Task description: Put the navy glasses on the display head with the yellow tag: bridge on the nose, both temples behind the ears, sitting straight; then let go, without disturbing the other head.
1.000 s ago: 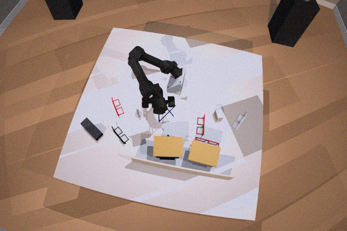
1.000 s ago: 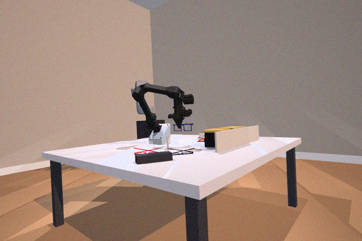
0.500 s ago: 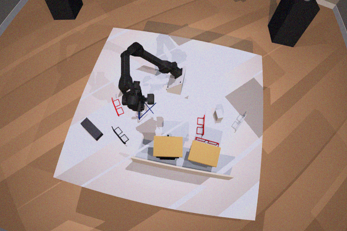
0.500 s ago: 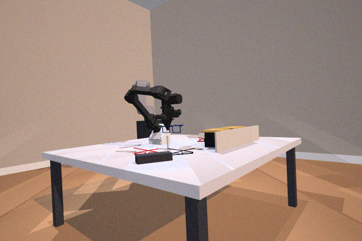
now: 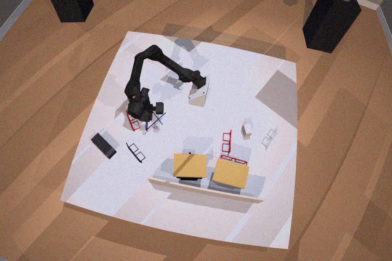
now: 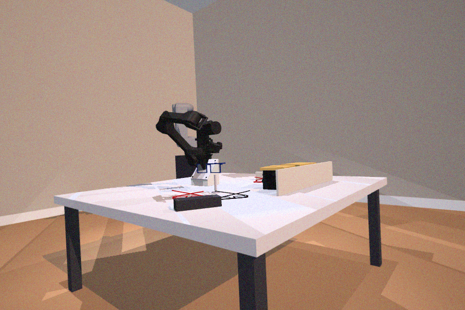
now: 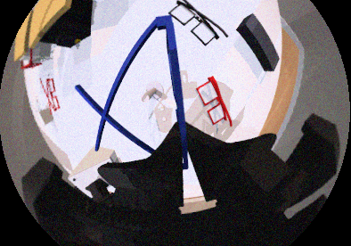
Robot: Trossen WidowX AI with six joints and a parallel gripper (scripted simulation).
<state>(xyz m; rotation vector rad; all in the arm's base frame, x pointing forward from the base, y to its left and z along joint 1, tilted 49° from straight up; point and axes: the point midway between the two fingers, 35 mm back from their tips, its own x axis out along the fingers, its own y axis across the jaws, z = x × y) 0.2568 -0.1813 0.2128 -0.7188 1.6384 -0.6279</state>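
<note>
Right now my gripper tip is 30 mm short of the thin post, 40 mm to the right of it and 90 mm above it. From my gripper tip the other things lie so: black box: 170 mm ahead, 250 mm to the right, 100 mm below; then display head: 220 mm ahead, 260 mm to the left, 60 mm below; then beige board: 370 mm ahead, 360 mm to the left, 60 mm below.
</note>
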